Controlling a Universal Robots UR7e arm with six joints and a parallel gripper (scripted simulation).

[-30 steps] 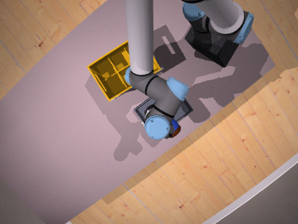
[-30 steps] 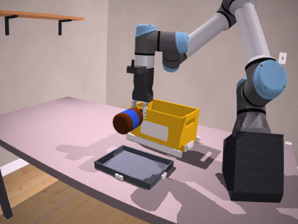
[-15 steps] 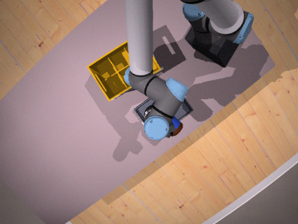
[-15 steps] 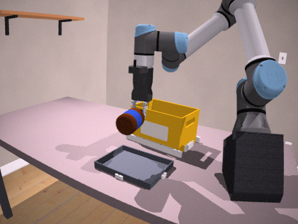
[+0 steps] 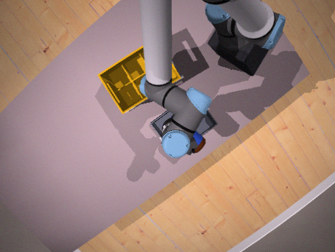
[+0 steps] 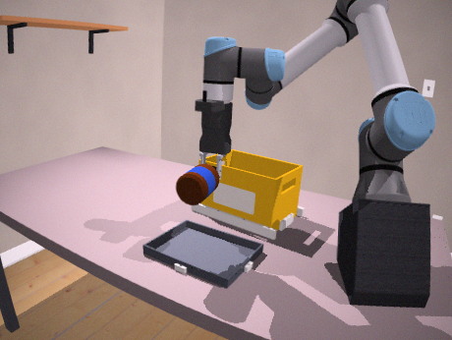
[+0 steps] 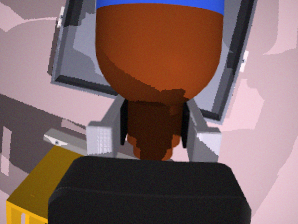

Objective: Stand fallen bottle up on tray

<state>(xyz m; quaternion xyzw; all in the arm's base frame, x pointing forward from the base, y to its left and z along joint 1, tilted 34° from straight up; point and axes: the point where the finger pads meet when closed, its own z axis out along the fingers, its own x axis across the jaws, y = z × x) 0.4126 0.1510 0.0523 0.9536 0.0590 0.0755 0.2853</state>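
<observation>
The bottle is 5 cm to the left of my hand and 1 cm below it. The rest, counted from my hand: dark grey tray 19 cm below, 5 cm to the left, 1 cm behind; yellow crate 24 cm to the right, 12 cm below, 3 cm behind.
</observation>
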